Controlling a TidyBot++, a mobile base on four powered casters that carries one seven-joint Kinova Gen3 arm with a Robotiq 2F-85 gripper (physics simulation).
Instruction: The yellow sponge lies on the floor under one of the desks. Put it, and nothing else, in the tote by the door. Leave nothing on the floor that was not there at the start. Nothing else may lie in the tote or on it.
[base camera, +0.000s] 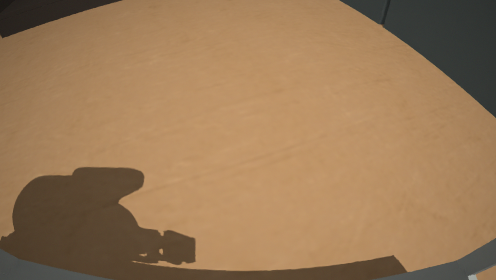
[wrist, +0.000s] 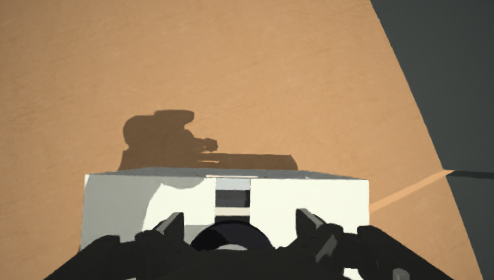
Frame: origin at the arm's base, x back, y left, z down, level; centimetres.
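Seen in the pictures: gripper, fingertip midpoint: (wrist: 240, 223).
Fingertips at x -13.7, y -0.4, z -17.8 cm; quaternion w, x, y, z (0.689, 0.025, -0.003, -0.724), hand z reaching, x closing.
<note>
A point is followed by its place in that frame.
My gripper (wrist: 240, 223) @[x -13.7, y -0.4, z -17.8 cm] is open, its two fingers wide apart and with nothing between them. In the wrist view it hangs over the white top of my own base. The yellow sponge does not show in either view. The tote by the door does not show either, and I cannot make out a desk for certain.
A dark grey upright surface (base camera: 450, 45) @[x -73.9, y -63.6, z 30.6 cm] (wrist: 440, 75) @[x -49.7, y -73.6, z 26.5 cm] borders the wooden floor (base camera: 260, 125) @[x -45.4, y -3.6, z 39.7 cm] (wrist: 275, 75) @[x -50.8, y -15.6, z 39.7 cm] on the right. A dark brown object or shadow crosses the base view's top left corner. My own shadow falls on the floor ahead of the base (wrist: 300, 200) @[x -11.4, y -11.9, z 1.4 cm].
</note>
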